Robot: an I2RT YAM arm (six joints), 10 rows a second.
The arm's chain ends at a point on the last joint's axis. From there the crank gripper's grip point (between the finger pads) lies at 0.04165 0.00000 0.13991 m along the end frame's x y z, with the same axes.
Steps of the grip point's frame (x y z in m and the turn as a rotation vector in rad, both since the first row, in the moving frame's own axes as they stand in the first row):
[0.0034, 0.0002, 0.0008, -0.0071, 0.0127, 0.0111]
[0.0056, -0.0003, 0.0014, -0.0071, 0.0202, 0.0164]
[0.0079, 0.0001, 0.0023, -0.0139, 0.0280, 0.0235]
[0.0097, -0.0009, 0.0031, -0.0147, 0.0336, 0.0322]
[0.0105, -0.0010, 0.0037, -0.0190, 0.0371, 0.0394]
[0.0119, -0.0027, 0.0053, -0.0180, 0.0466, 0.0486]
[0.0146, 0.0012, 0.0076, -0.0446, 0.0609, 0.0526]
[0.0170, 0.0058, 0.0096, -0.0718, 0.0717, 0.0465]
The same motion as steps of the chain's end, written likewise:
[0.0016, -0.0013, 0.0013, -0.0071, 0.0127, 0.0111]
[0.0028, -0.0020, 0.0023, -0.0071, 0.0202, 0.0164]
[0.0040, -0.0029, 0.0035, -0.0139, 0.0280, 0.0235]
[0.0051, -0.0044, 0.0046, -0.0147, 0.0336, 0.0322]
[0.0054, -0.0054, 0.0054, -0.0190, 0.0371, 0.0394]
[0.0055, -0.0074, 0.0074, -0.0180, 0.0466, 0.0486]
[0.0064, -0.0074, 0.0106, -0.0446, 0.0609, 0.0526]
[0.0074, -0.0063, 0.0134, -0.0718, 0.0717, 0.0465]

